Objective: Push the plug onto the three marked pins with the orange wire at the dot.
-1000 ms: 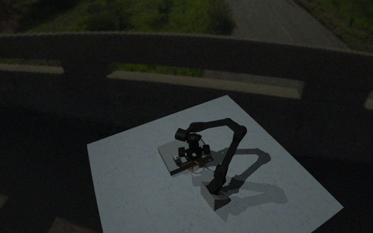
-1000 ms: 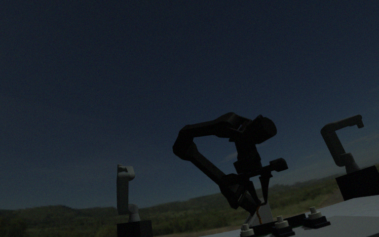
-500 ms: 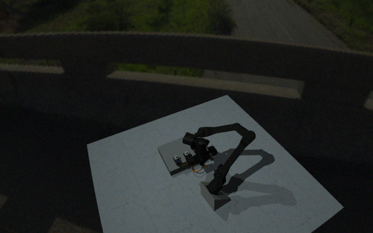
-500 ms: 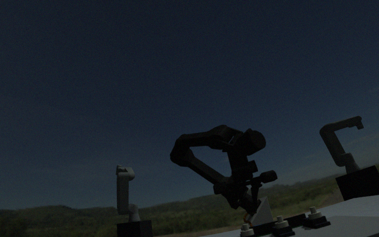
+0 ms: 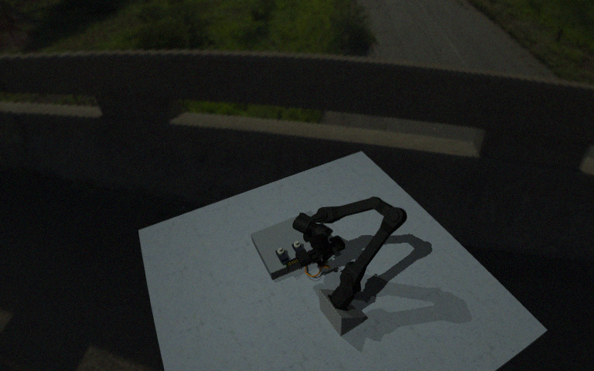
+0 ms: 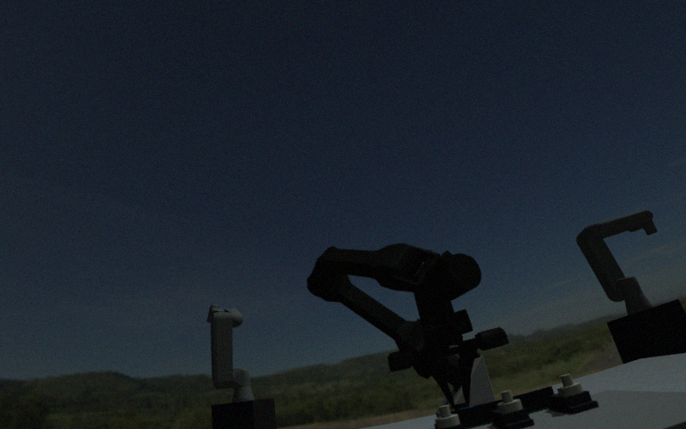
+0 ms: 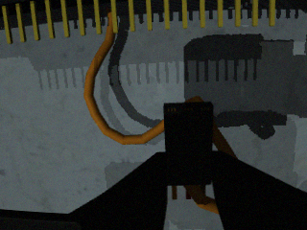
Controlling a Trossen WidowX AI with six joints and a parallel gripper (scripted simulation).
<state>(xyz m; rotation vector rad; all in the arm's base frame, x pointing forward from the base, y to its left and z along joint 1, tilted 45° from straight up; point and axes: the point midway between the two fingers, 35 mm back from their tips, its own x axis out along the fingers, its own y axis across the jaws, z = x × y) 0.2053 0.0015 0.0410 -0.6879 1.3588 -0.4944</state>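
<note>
Now: the blue band 70 mm ahead of my gripper tip and 10 mm to the left of it. Also, from my gripper tip: grey holder (230 mm ahead, 60 mm to the left, 50 mm below).
</note>
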